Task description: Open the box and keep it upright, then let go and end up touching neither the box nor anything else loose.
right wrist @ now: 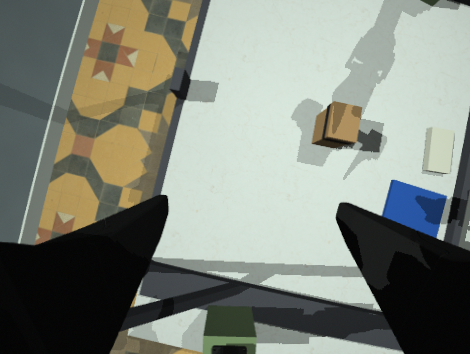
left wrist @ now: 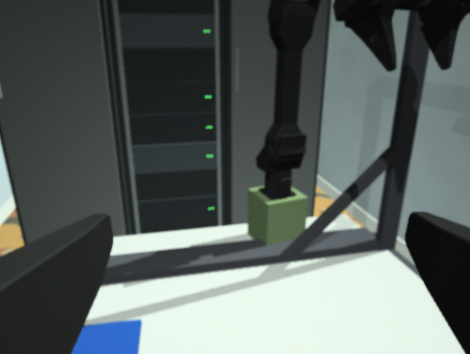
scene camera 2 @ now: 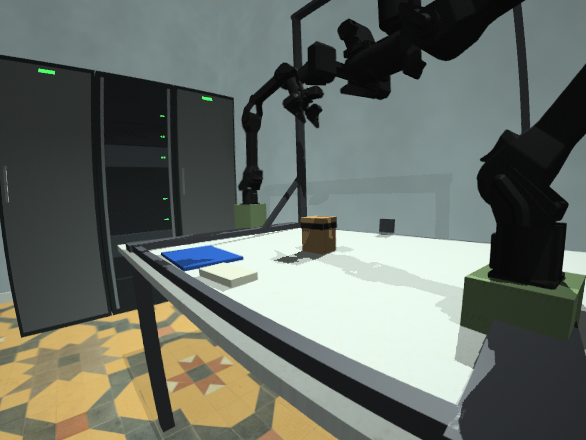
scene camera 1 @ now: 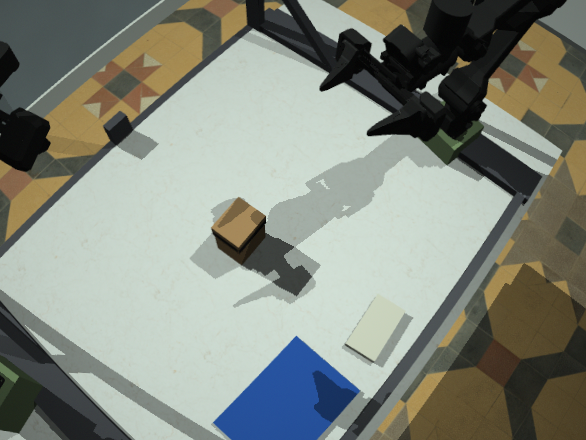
Scene:
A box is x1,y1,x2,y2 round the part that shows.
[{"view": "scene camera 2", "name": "my left gripper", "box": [305,19,390,99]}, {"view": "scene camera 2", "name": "my right gripper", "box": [282,86,323,127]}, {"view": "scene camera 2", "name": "flat blue panel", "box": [161,245,243,270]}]

